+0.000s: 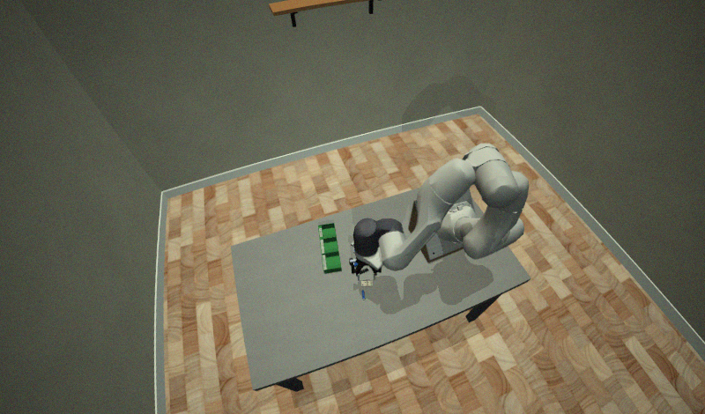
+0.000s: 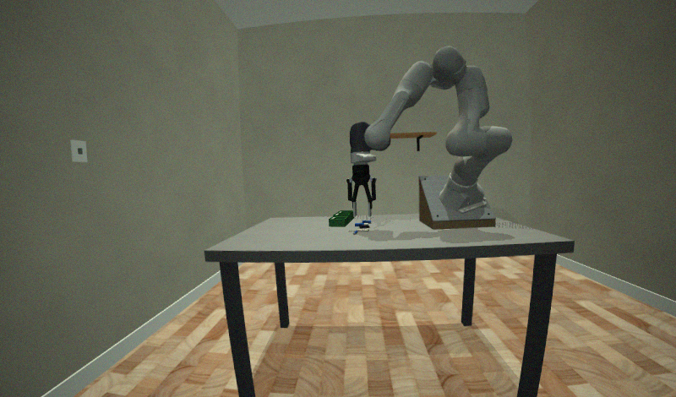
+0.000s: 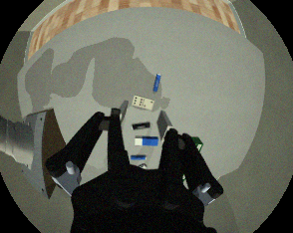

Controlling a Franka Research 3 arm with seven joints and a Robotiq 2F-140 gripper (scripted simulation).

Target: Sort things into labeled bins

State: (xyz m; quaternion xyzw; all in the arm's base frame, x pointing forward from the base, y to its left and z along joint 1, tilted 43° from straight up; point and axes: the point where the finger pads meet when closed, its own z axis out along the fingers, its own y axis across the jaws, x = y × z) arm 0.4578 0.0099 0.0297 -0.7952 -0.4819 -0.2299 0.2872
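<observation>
The white thing is 90 mm below my hand. From my hand the other things lie so: blue-and-white piece (20 mm behind, 110 mm to the right, 90 mm below); then black piece (20 mm behind, 60 mm to the right, 90 mm below); then pale grey piece (50 mm behind, 220 mm to the right, 90 mm below).
</observation>
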